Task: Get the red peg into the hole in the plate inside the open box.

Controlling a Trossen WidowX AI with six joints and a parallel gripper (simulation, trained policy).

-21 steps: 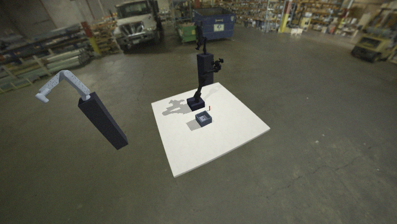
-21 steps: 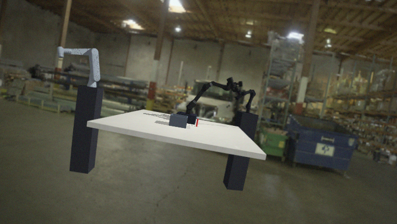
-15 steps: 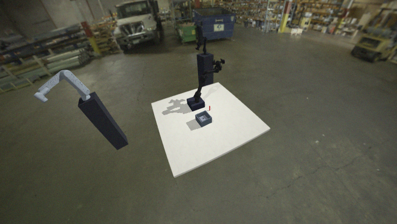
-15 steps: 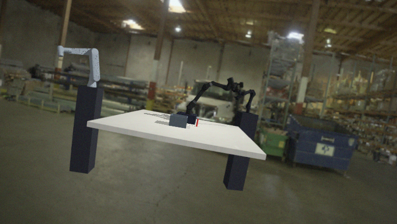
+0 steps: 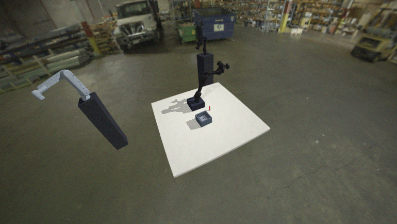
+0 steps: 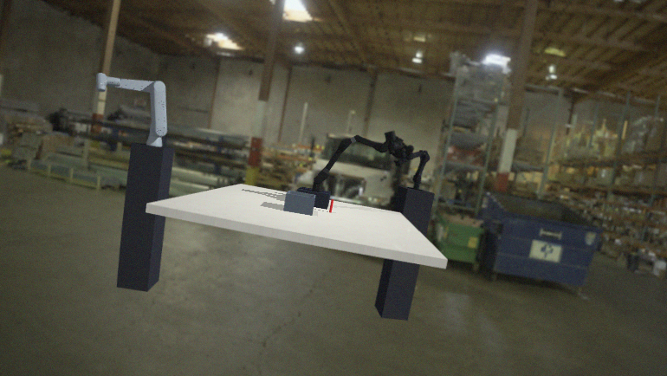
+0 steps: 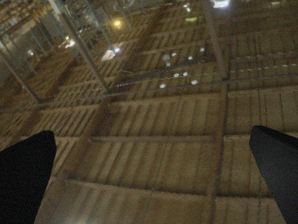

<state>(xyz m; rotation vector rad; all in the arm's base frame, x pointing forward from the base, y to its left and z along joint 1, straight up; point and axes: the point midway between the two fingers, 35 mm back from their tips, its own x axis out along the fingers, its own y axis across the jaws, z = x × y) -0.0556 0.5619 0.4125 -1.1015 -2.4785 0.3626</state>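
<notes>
My gripper tip is now 50 cm to the left of the red peg, 48 cm above it and 27 cm short of it. The rest, counted from my gripper tip: grey plate: 69 cm to the right, 47 cm below, 39 cm ahead; grey box: 69 cm to the right, 49 cm below, 39 cm ahead.
</notes>
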